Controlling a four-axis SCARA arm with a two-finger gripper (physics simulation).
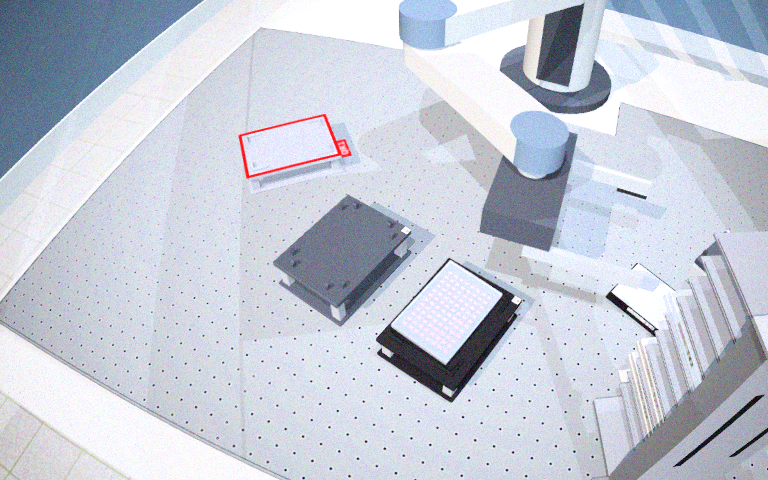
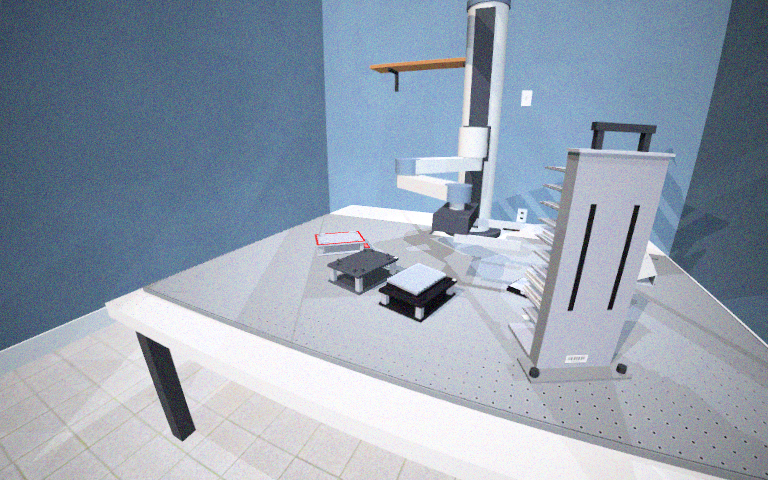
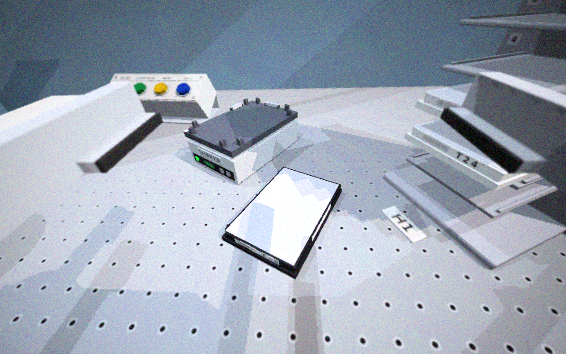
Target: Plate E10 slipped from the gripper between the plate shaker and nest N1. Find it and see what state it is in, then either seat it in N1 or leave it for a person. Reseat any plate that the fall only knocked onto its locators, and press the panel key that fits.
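Frame: origin at the arm's base, x ahead, y left, z up, level; metres.
Where they show: gripper, fingertip midpoint: (image 1: 645,231) (image 2: 520,235) (image 3: 296,98); arm's base at its link origin: (image 1: 555,79) (image 2: 471,231).
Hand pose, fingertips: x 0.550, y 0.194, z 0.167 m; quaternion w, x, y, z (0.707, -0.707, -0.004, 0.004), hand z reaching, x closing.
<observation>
Each offset is from my fingertips to the top centre of the thing. "*": to the spot under its first point.
A plate with a white top and black lower edge {* dx -0.027, dy +0.044, dz -0.140 m} (image 1: 645,288) (image 2: 516,287) (image 3: 284,219) lies flat on the perforated table, turned at an angle, between the shaker {* dx -0.076, dy +0.165, dz -0.099 m} (image 3: 242,130) and the rack; its side label is unreadable. The shaker's dark top is bare and its display glows green. My gripper (image 1: 625,240) (image 3: 296,98) is open and empty, above the table on the arm's side of this plate. A pink-welled plate {dx +0.139, dy -0.219, dz -0.089 m} (image 1: 450,311) (image 2: 416,278) rests on a black nest {dx +0.140, dy -0.213, dz -0.106 m} (image 1: 453,383) (image 2: 420,302); its exact seating is unclear. A dark grey nest {dx +0.088, dy -0.392, dz -0.091 m} (image 1: 342,251) (image 2: 362,263) is bare. Nest names are unreadable.
The tall plate rack (image 1: 696,390) (image 2: 608,254) stands to the right, with plate T24 {dx +0.183, dy +0.082, dz -0.060 m} (image 3: 465,160) on a low shelf and tag H1 {* dx +0.116, dy +0.049, dz -0.152 m} (image 3: 405,224) before it. The panel {dx -0.299, dy +0.357, dz -0.071 m} (image 3: 165,87) shows green, yellow and blue keys. A red-outlined stand (image 1: 288,147) (image 2: 339,238) is beyond the nests.
</observation>
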